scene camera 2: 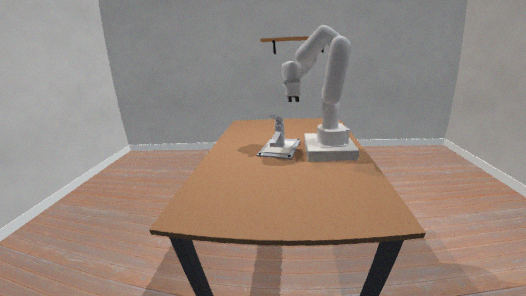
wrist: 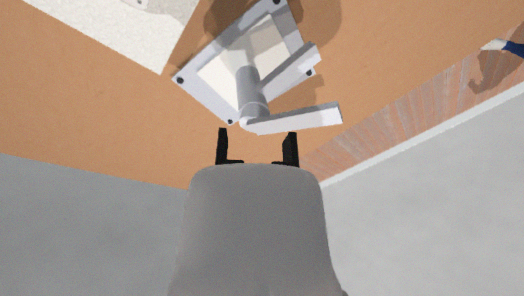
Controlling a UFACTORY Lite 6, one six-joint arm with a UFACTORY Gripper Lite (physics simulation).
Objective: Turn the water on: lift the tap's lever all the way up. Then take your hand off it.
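Places are measured from the arm's base along level axes (x back, y down, z right), in centimetres.
Pixels of known places: hand at its tool point: (scene camera 2: 293, 99) (wrist: 256, 150); arm's base at its link origin: (scene camera 2: 329, 142).
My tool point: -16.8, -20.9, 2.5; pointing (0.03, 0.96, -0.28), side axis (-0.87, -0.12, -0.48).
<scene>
For each thing: its top centre in the pictures, then the offset to it from my tool point, as dx, dy, dz. "spot": a spot on its surface instead. Level surfaces: height alone.
- grey tap at a spot on its surface: (wrist: 248, 87) spot: -4.7, +17.4, +5.1
- spout at its top centre: (wrist: 289, 80) (scene camera 2: 275, 134) -9.0, +16.1, +0.3
- brown table at its surface level: dy +26.0
The grey tap (scene camera 2: 278, 134) (wrist: 248, 87) stands upright on its white base plate (scene camera 2: 275, 156) (wrist: 200, 93). Its lever (scene camera 2: 275, 117) (wrist: 300, 119) is at the top of the tap, above the spout (scene camera 2: 275, 139) (wrist: 287, 72). In the scene view the lever's free end points left and slants a little upward. In the wrist view it reaches right from the tap's top. My gripper (scene camera 2: 293, 99) (wrist: 257, 134) is open and empty. It hangs above the tap and a little to its right in the scene view, apart from the lever.
The robot's pale base block (scene camera 2: 331, 153) (wrist: 110, 35) stands on the brown table (scene camera 2: 285, 200) (wrist: 100, 115), right of the tap in the scene view. A wooden shelf (scene camera 2: 285, 39) is on the back wall. Part of a person's blue leg (wrist: 515, 48) shows at the wrist view's right edge.
</scene>
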